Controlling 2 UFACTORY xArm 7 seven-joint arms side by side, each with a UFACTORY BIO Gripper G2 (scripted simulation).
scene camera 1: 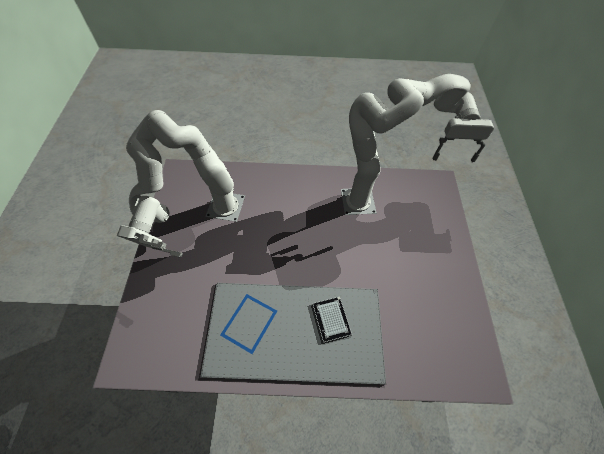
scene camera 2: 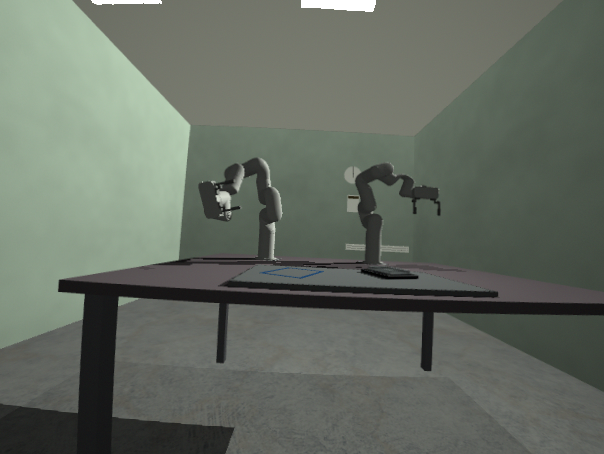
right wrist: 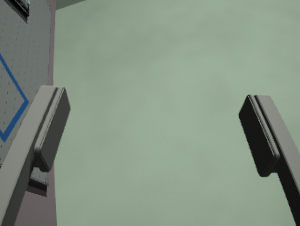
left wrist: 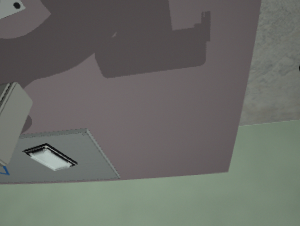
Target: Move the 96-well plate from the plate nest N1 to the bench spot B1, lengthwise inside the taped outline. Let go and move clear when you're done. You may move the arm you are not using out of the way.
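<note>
I can see my left gripper (scene camera 1: 453,160), and my right gripper (scene camera 2: 237,194) is visible to me as well.
</note>
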